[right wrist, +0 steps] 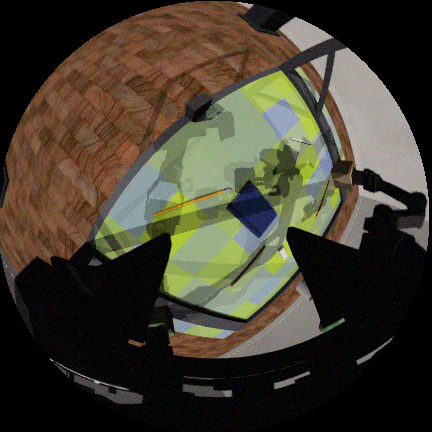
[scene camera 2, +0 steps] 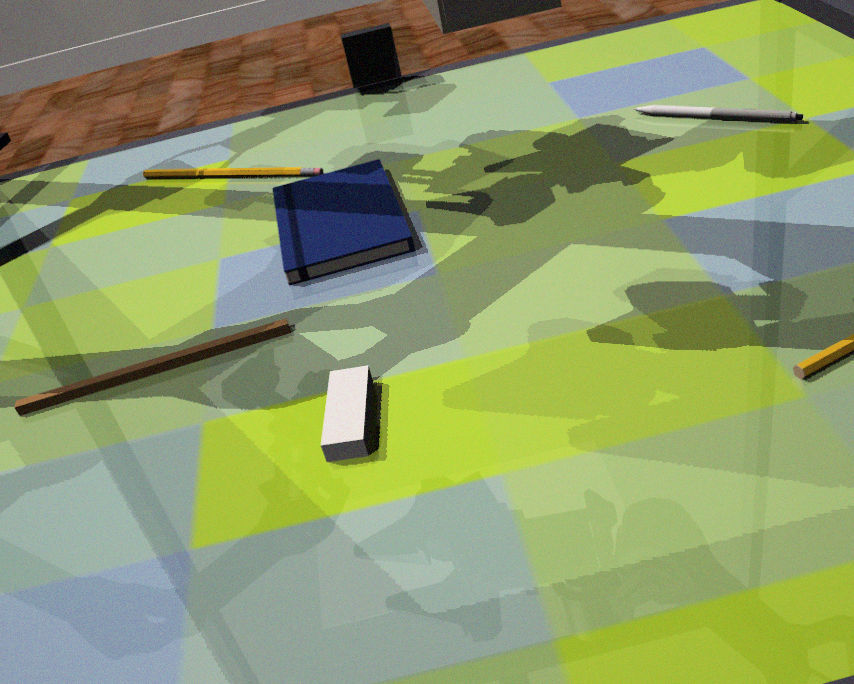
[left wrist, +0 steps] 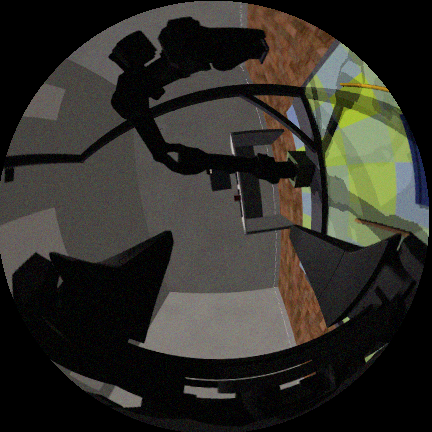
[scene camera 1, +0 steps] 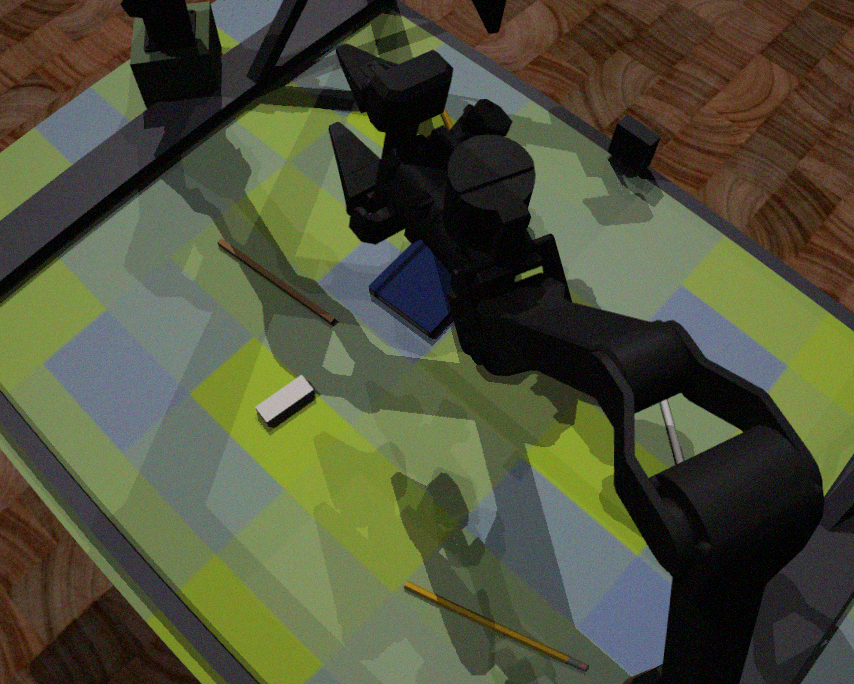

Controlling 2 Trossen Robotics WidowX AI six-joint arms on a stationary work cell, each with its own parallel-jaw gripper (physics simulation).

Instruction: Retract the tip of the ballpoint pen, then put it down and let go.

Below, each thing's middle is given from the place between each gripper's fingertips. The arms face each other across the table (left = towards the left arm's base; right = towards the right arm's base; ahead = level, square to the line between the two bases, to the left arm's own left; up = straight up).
Scene:
My left gripper is now 8 cm short of the brown pencil (scene camera 2: 272,330), 5 cm to the left of it and 31 cm above it. Round my left hand: ballpoint pen (scene camera 2: 659,110) (19 cm behind, 33 cm to the left, 31 cm below).
The brown pencil is 300 mm ahead of my right hand, 220 mm below it and 30 mm to the left of it. The rest, counted from my right hand: ballpoint pen (410 mm to the left, 220 mm below, 30 mm ahead).

